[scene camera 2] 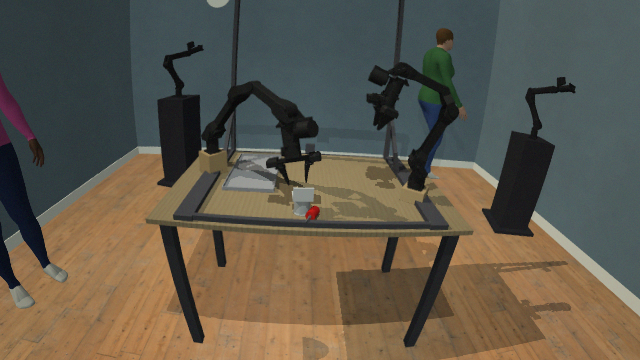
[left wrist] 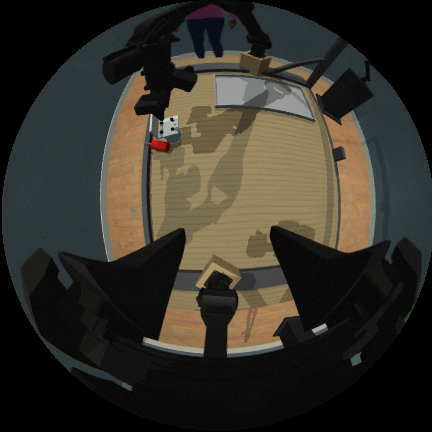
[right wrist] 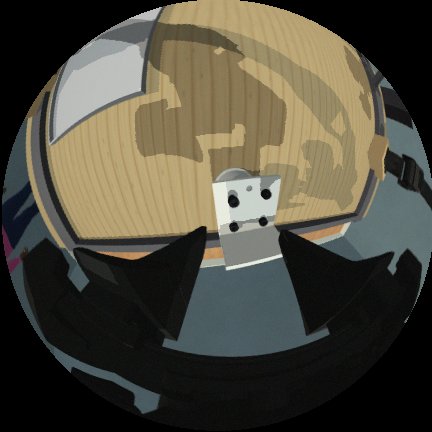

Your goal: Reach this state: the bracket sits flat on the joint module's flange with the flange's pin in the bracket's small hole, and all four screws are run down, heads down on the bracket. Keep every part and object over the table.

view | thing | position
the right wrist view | my right gripper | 243, 233
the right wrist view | white bracket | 251, 243
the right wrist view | dark rail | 141, 244
